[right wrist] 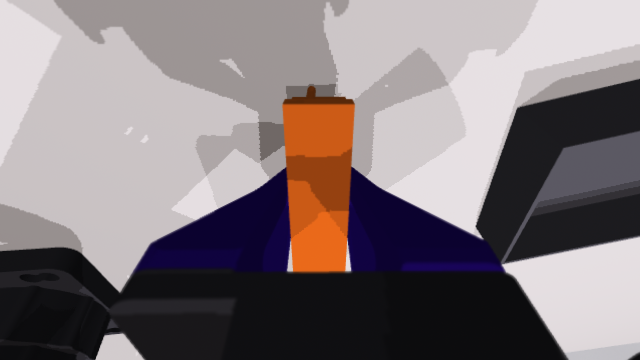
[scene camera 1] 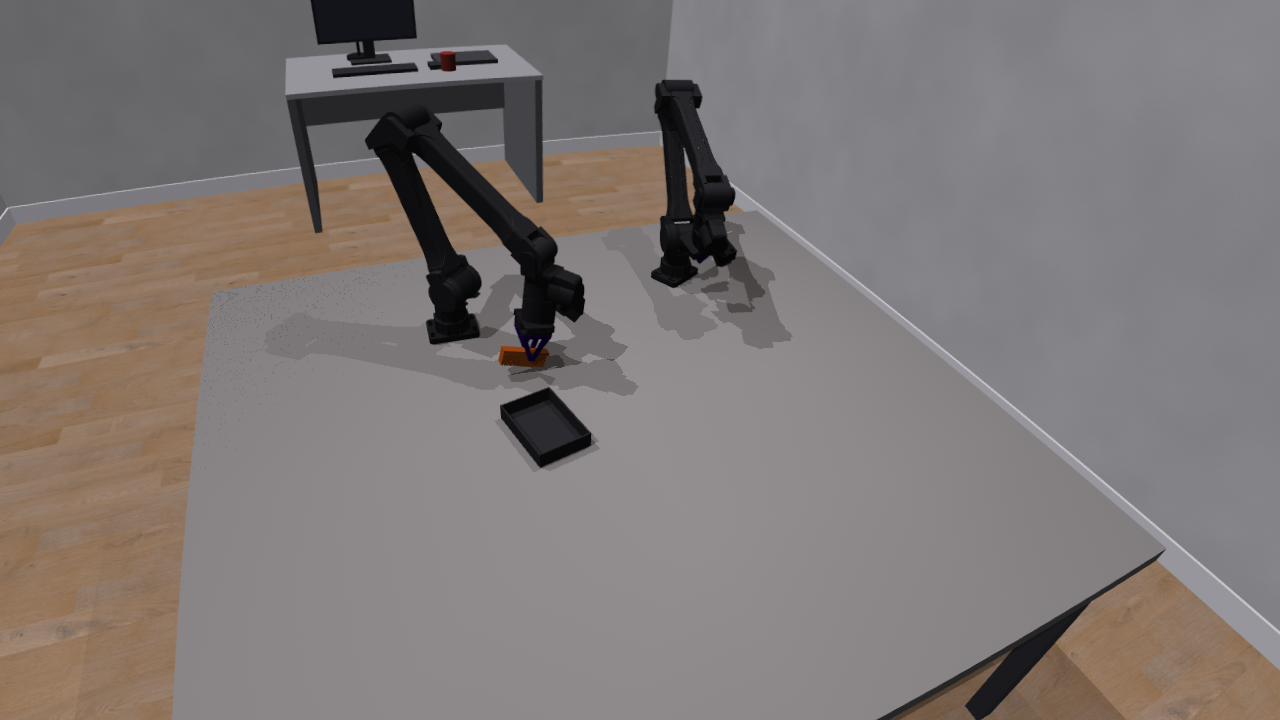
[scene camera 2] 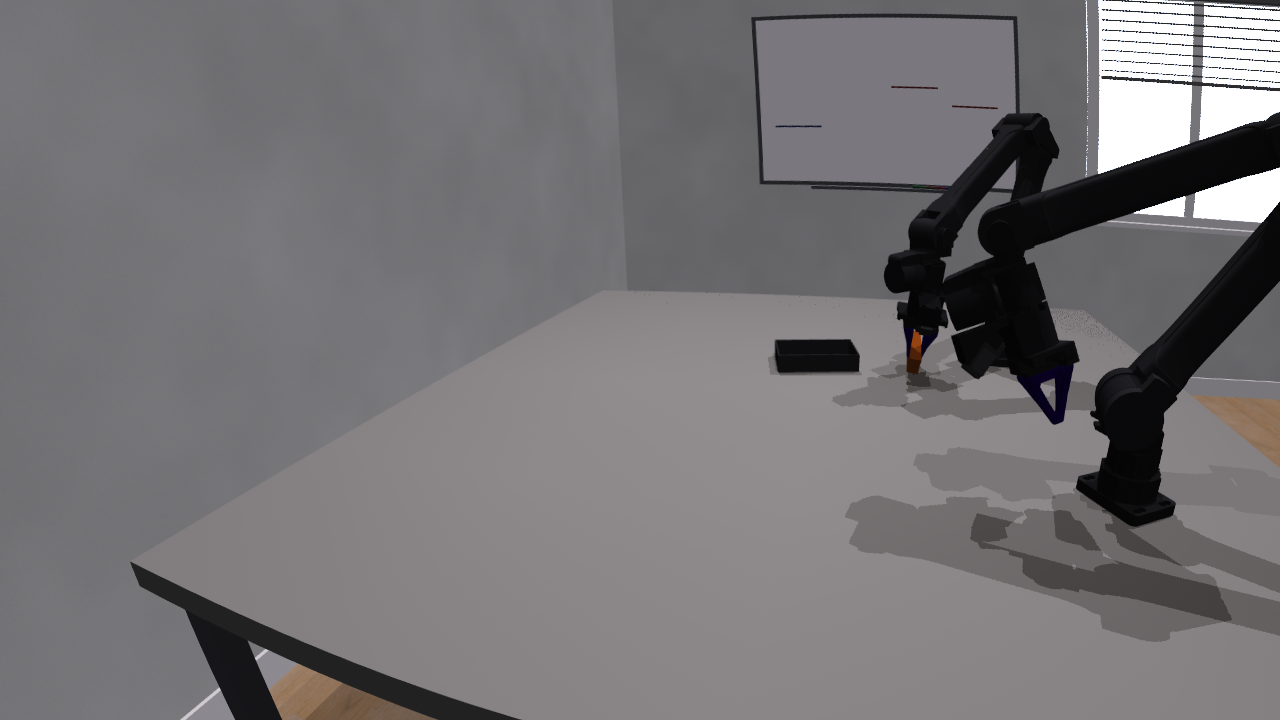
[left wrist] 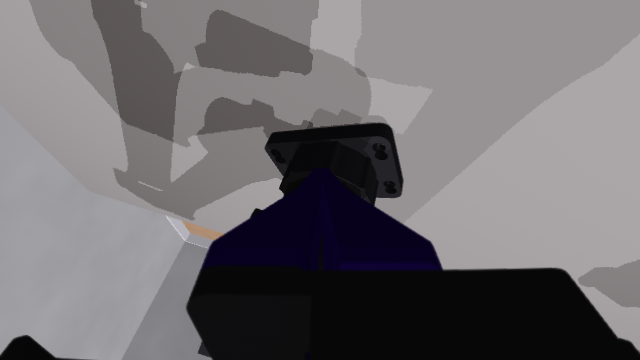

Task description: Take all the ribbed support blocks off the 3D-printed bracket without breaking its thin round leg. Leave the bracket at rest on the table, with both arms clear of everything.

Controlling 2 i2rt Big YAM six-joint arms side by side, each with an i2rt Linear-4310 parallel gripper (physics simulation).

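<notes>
The orange bracket [scene camera 1: 512, 357] [scene camera 2: 913, 355] [right wrist: 320, 130] is in my right gripper [scene camera 1: 533, 358] [right wrist: 318, 178], which is shut on it and points down. It seems to be a little above the table, its shadow below it. In the right wrist view its smooth face shows, and a thin round leg [right wrist: 311, 92] sticks out past its far end. The ribbed support blocks cannot be told apart from the bracket at this size; its other faces are hidden. My left gripper [scene camera 2: 1058, 420] [left wrist: 321, 180] is shut and empty, low beside its own arm's base, well away from the bracket.
A black open tray [scene camera 1: 566, 449] [scene camera 2: 816, 362] [right wrist: 520, 165] stands near the bracket, nearer the camera in scene camera 1. The left arm's base [scene camera 1: 674, 272] [scene camera 2: 1126, 501] [left wrist: 392, 165] is close to the left gripper. The right arm's base [scene camera 1: 452, 329] stands behind the bracket.
</notes>
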